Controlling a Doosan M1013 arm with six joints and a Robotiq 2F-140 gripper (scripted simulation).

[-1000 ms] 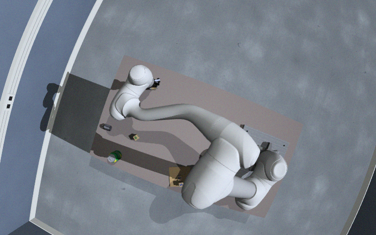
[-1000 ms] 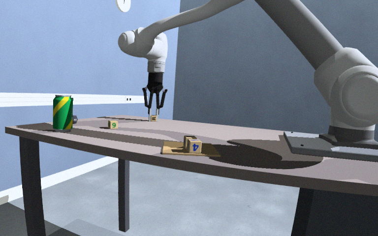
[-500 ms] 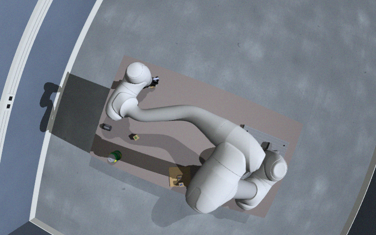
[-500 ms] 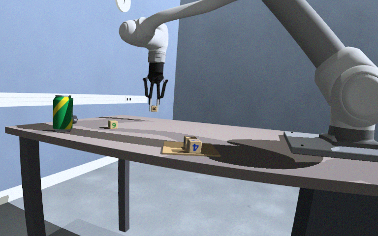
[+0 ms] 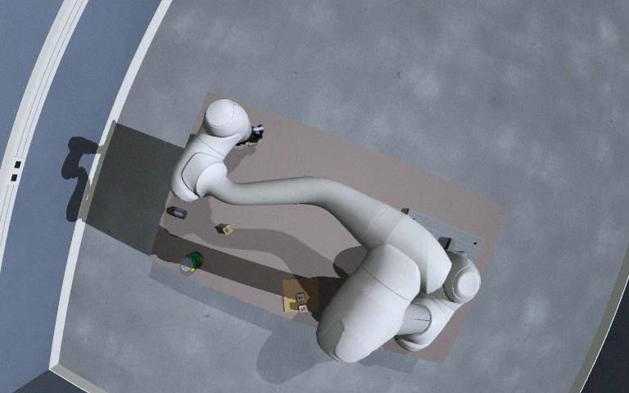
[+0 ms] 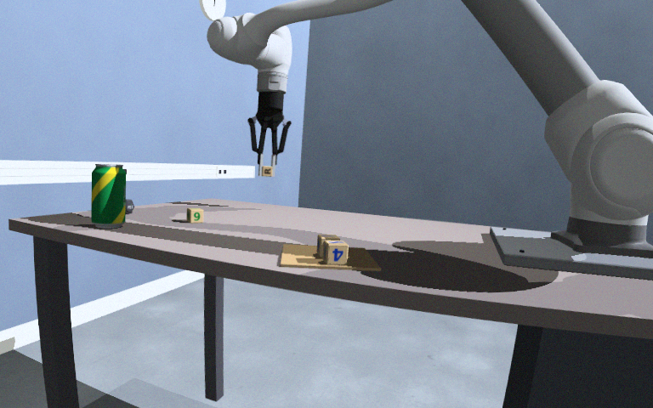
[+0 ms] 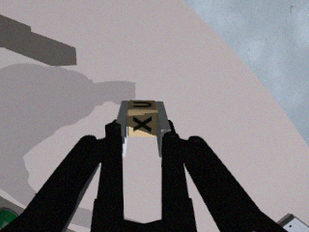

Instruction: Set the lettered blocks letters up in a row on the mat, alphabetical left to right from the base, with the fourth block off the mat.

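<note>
Now: the wooden block 520 mm to the left of my hand, 330 mm behind it and 110 mm below it. Also, from my hand: yellow can 510 mm to the left, 120 mm ahead, 70 mm below; then tan mat 530 mm to the left, 330 mm behind, 130 mm below; then small dark object 350 mm to the left, 250 mm ahead, 110 mm below.
</note>
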